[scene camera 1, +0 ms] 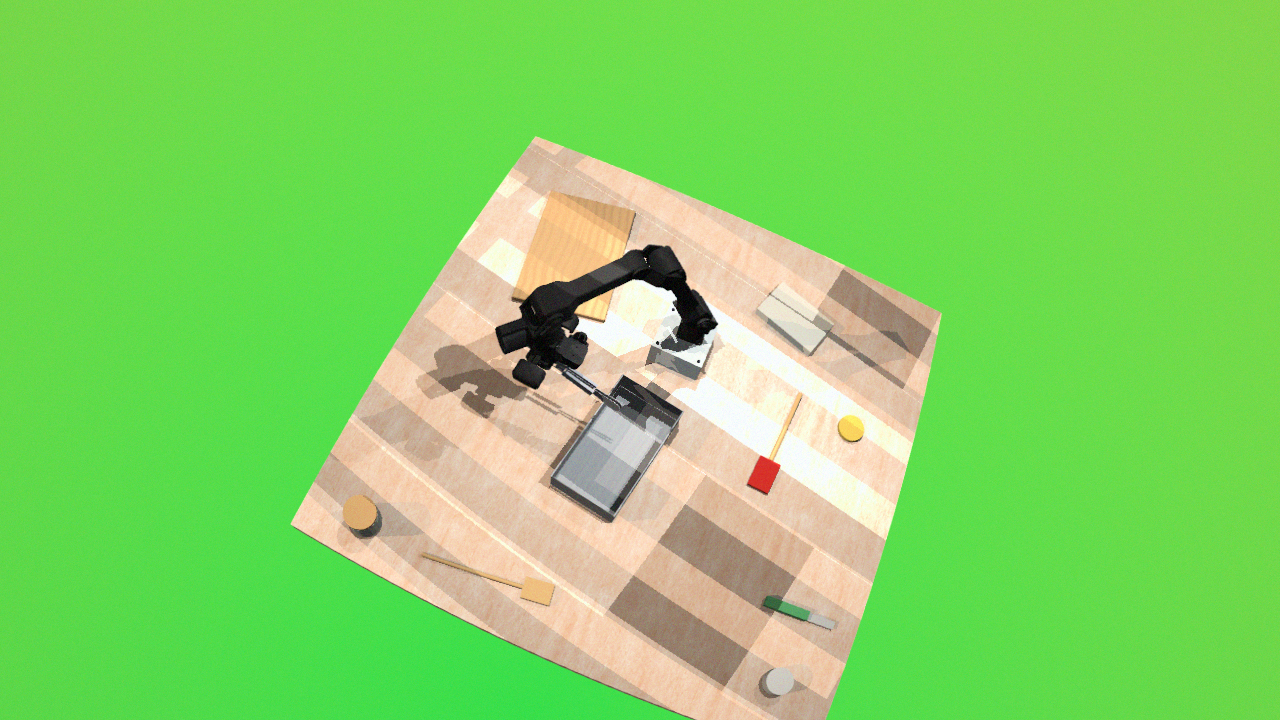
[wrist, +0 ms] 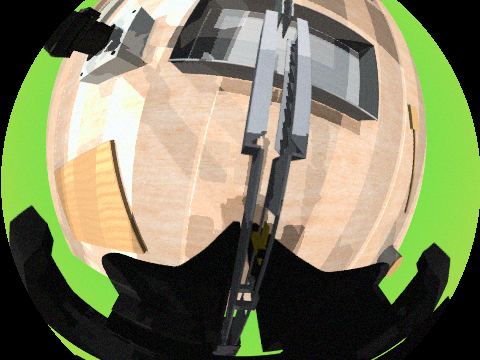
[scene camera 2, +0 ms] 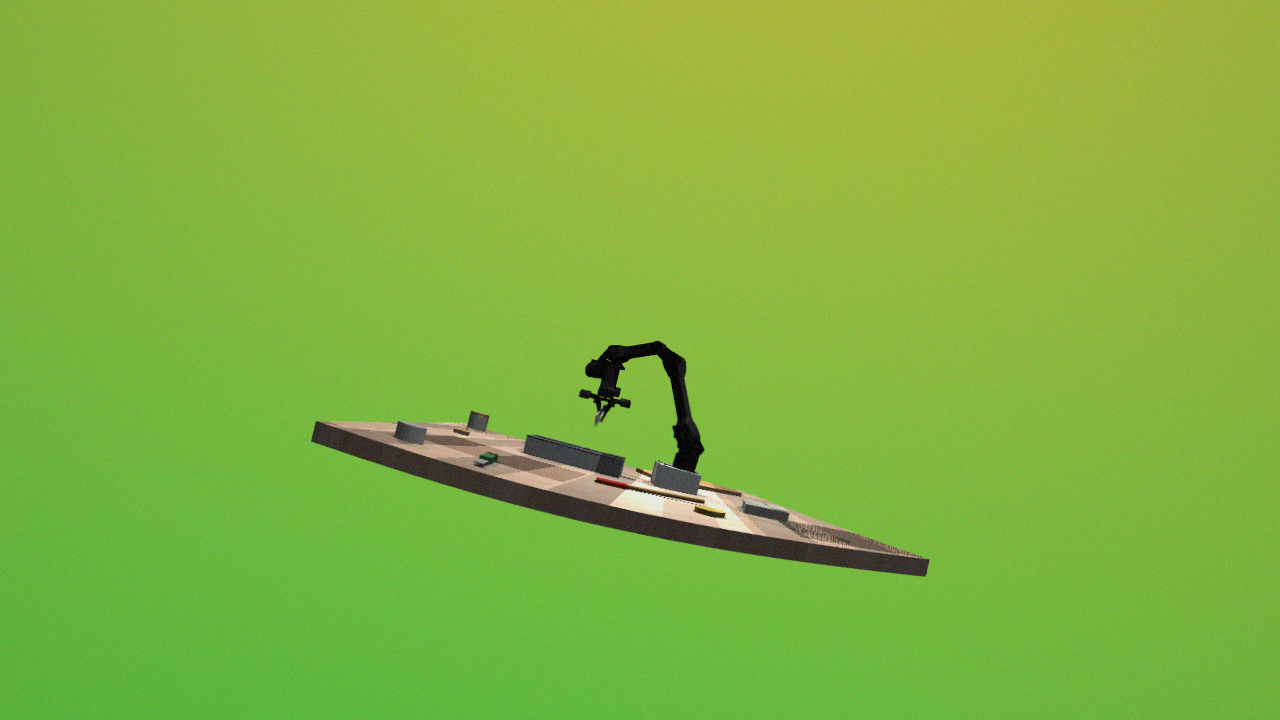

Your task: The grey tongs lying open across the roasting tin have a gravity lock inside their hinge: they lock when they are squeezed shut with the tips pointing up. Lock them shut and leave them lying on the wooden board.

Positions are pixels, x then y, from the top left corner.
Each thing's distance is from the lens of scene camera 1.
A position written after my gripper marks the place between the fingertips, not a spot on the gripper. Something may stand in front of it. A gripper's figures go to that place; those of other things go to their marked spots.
my gripper (scene camera 1: pixel 545 363): 1.73 m
white block (scene camera 1: pixel 784 310): 2.06 m
wooden board (scene camera 1: pixel 575 236): 2.08 m
